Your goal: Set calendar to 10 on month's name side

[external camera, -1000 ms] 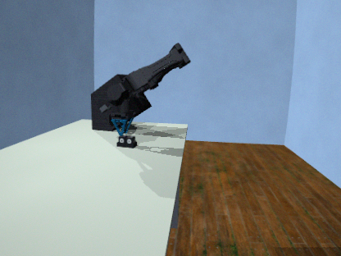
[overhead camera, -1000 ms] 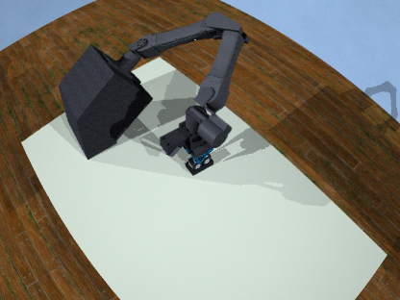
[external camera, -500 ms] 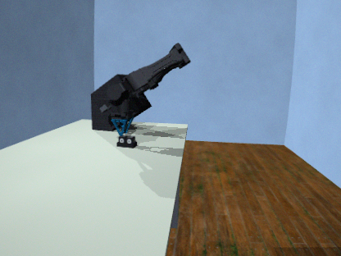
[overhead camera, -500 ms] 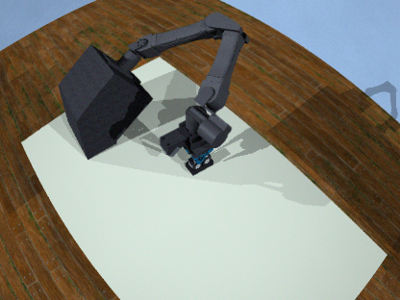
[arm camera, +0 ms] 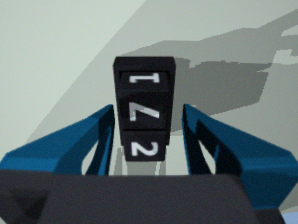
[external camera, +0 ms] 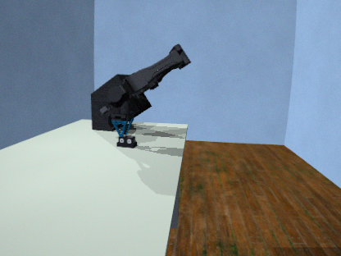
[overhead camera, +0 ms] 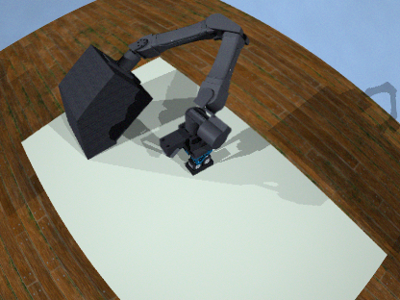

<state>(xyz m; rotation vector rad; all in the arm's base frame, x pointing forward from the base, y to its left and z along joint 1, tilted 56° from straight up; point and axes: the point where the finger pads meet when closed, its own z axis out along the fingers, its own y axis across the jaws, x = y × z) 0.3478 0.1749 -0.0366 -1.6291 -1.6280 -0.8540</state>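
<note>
My gripper is now 2 cm to the right of the black tray and 4 cm above it.
</note>
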